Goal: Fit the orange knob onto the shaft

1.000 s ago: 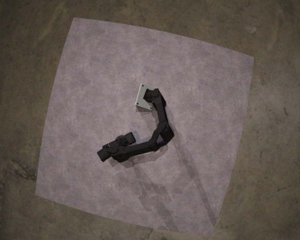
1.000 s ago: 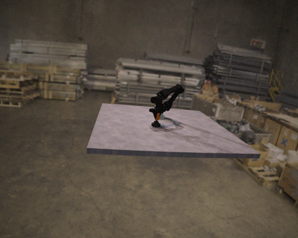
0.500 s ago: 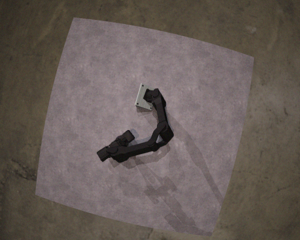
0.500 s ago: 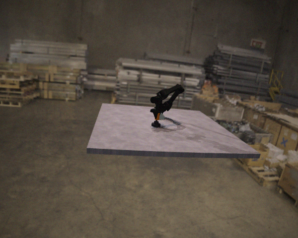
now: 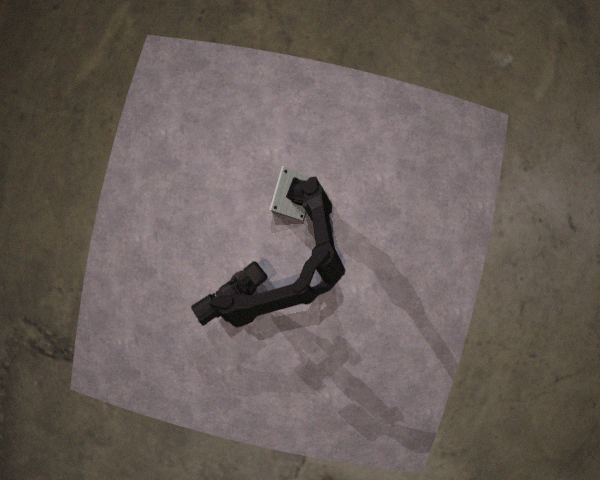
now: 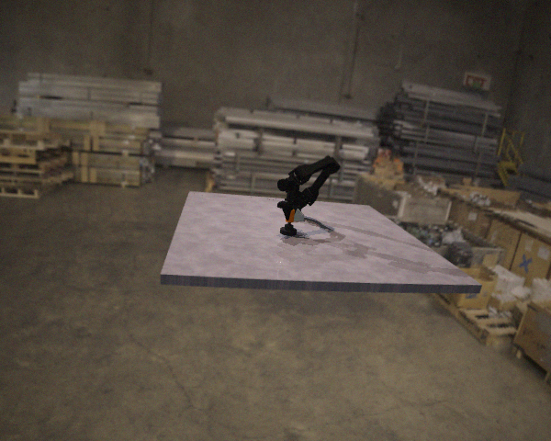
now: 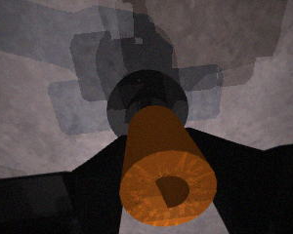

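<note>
Now: gripper tip 20 mm below the orange knob. From my gripper tip the other things lie so: dark pedestal 40 mm below.
</note>
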